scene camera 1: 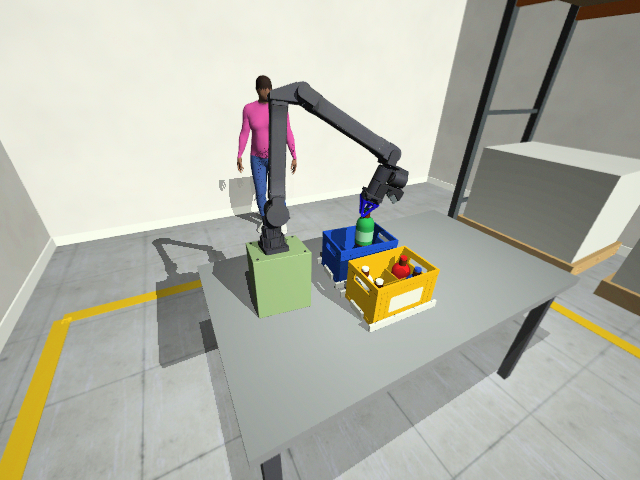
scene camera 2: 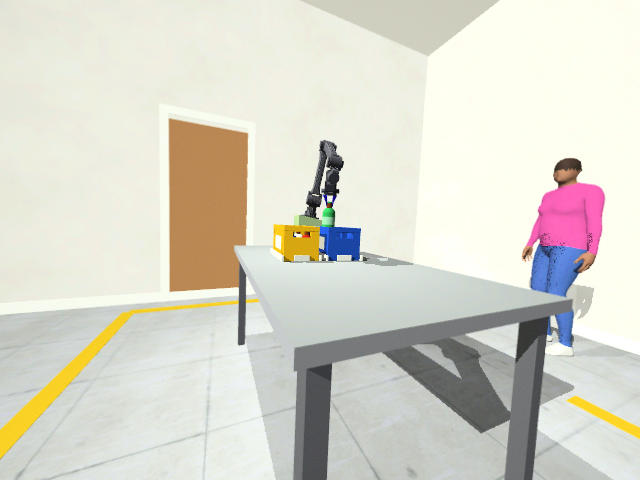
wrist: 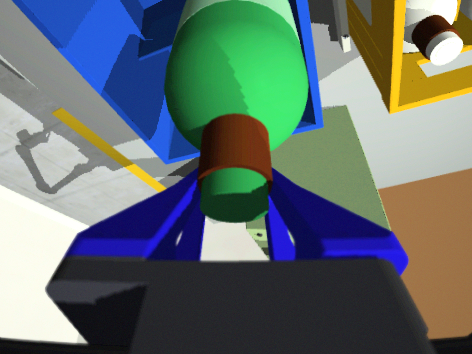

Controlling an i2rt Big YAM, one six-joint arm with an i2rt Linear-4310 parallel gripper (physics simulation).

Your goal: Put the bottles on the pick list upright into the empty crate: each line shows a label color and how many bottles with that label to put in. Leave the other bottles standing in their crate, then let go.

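Frame: origin at the arm's base, x right, y ahead, z up, level; metres.
Seen in the pictures: gripper, fingertip midpoint: [scene camera 1: 361, 215] [scene camera 2: 329, 206] [wrist: 234, 176]; arm's base, origin of the base link: [scene camera 1: 273, 247] [scene camera 2: 309, 218].
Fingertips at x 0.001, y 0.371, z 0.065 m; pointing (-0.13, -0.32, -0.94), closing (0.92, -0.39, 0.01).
Pixels of each thing's middle, then the offset from my fingertips to it. Level surfaces: height alone.
- green bottle, body centre: [wrist: 236, 80] [scene camera 1: 365, 226] [scene camera 2: 328, 215] dx +0.009, dy +0.018, dz -0.050 m
- blue crate, body centre: [scene camera 1: 357, 252] [scene camera 2: 335, 242] dx -0.034, dy +0.027, dz -0.205 m
- yellow crate, body centre: [scene camera 1: 389, 284] [scene camera 2: 294, 241] dx +0.208, dy +0.019, dz -0.205 m
- red bottle, body centre: [scene camera 1: 400, 272] dx +0.165, dy +0.108, dz -0.207 m
- bottle with a blue cap, body centre: [scene camera 1: 414, 284] dx +0.248, dy +0.105, dz -0.207 m
- grey table, its level: dz -0.293 m
My gripper [scene camera 1: 368, 210] [scene camera 2: 329, 200] [wrist: 234, 176] is shut on the brown neck of a green bottle [scene camera 1: 364, 227] [scene camera 2: 328, 212] [wrist: 237, 75] with a pale green label. The bottle is about upright over the blue crate [scene camera 1: 338, 263] [scene camera 2: 345, 245] [wrist: 312, 75], its base hidden behind the crate's wall in scene camera 1. The yellow crate [scene camera 1: 361, 304] [scene camera 2: 281, 242] [wrist: 395, 75] holds a red bottle [scene camera 1: 401, 269], a bottle with a blue cap [scene camera 1: 417, 270] and two with white caps [scene camera 1: 366, 269] [scene camera 1: 379, 282]. Their labels are mostly hidden. No pick list shows readably.
Both crates stand side by side on the grey table [scene camera 1: 310, 377] [scene camera 2: 392, 299], in low white holders. The green arm pedestal [scene camera 1: 284, 284] [wrist: 320, 150] stands beside them. A person [scene camera 1: 258, 126] [scene camera 2: 571, 217] stands behind the table. A rack with a large grey box [scene camera 1: 537, 201] stands at the right.
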